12 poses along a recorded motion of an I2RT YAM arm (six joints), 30 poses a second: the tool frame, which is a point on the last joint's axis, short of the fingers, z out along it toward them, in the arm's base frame.
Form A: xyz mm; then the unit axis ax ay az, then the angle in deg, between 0 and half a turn.
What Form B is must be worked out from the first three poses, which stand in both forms.
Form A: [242 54 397 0.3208 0.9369 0.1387 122.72]
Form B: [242 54 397 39.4 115.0 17.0]
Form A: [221 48 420 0.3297 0.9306 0.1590 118.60]
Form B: [221 48 420 39.1 110.4 18.9]
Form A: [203 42 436 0.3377 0.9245 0.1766 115.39]
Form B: [203 42 436 39.0 106.7 20.4]
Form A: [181 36 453 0.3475 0.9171 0.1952 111.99]
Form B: [181 36 453 38.9 102.7 21.9]
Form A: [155 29 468 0.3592 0.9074 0.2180 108.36]
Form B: [155 29 468 38.9 98.3 23.6]
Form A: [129 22 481 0.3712 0.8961 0.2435 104.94]
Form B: [129 22 481 39.0 94.0 25.6]
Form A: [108 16 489 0.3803 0.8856 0.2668 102.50]
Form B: [108 16 489 39.0 90.8 27.3]
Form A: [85 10 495 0.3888 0.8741 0.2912 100.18]
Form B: [85 10 495 38.9 87.6 29.2]
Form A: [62 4 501 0.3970 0.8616 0.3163 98.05]
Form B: [62 4 501 38.9 84.5 31.0]
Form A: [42 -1 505 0.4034 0.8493 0.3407 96.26]
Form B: [42 -1 505 38.8 81.7 32.8]
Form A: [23 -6 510 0.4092 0.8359 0.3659 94.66]
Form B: [23 -6 510 38.7 79.1 34.6]
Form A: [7 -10 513 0.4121 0.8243 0.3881 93.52]
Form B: [7 -10 513 38.5 77.1 36.3]
